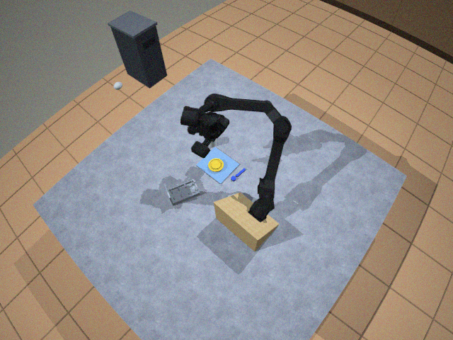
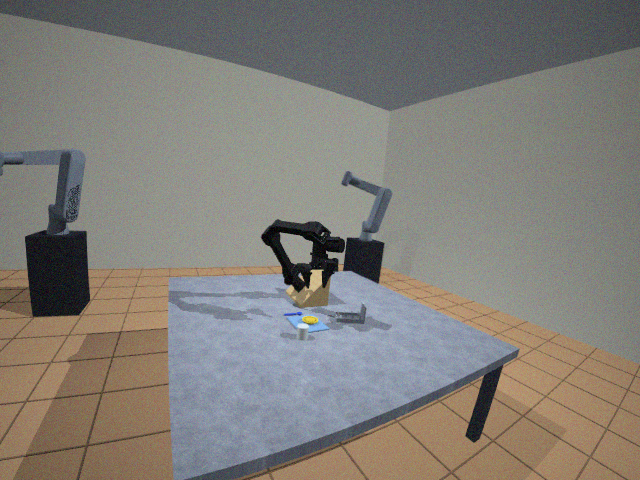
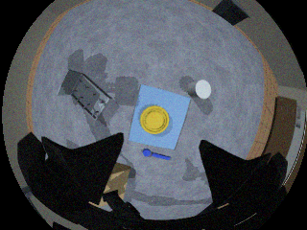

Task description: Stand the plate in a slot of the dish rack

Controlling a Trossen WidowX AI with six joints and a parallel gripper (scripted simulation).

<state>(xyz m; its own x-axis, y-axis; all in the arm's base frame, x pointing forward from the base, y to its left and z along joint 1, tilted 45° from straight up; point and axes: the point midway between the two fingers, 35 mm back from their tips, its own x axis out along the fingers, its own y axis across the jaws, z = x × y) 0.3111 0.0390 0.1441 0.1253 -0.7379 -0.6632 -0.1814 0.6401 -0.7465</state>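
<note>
Right now my gripper tip is 10 mm past the yellow plate, 10 mm to the left of it and 150 mm above it. Round my gripper tip: light blue mat: 10 mm behind, 20 mm to the right, 160 mm below; then blue spoon: 120 mm behind, 30 mm to the right, 160 mm below; then white cup: 90 mm ahead, 90 mm to the right, 140 mm below.
</note>
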